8 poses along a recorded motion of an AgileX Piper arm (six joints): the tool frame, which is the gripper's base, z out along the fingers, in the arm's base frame.
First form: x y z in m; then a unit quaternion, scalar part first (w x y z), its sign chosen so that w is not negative.
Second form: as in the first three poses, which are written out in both.
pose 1, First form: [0.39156 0.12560 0.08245 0.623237 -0.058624 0.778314 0.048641]
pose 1, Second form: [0.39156 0.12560 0.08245 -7.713 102.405 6.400]
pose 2, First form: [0.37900 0.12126 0.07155 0.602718 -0.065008 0.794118 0.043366]
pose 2, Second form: [0.37900 0.12126 0.07155 -8.625 105.361 5.754]
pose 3, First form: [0.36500 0.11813 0.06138 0.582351 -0.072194 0.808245 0.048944]
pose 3, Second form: [0.36500 0.11813 0.06138 -9.659 108.140 6.549]
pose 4, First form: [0.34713 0.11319 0.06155 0.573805 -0.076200 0.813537 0.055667]
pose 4, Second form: [0.34713 0.11319 0.06155 -10.232 109.236 7.475]
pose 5, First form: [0.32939 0.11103 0.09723 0.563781 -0.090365 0.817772 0.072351]
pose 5, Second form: [0.32939 0.11103 0.09723 -12.184 110.265 9.756]
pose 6, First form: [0.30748 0.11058 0.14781 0.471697 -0.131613 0.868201 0.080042]
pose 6, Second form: [0.30748 0.11058 0.14781 -18.465 121.809 11.230]
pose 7, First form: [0.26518 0.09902 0.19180 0.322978 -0.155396 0.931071 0.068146]
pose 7, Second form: [0.26518 0.09902 0.19180 -23.367 140.008 10.247]
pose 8, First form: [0.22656 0.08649 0.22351 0.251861 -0.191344 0.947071 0.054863]
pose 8, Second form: [0.22656 0.08649 0.22351 -29.821 147.600 8.550]
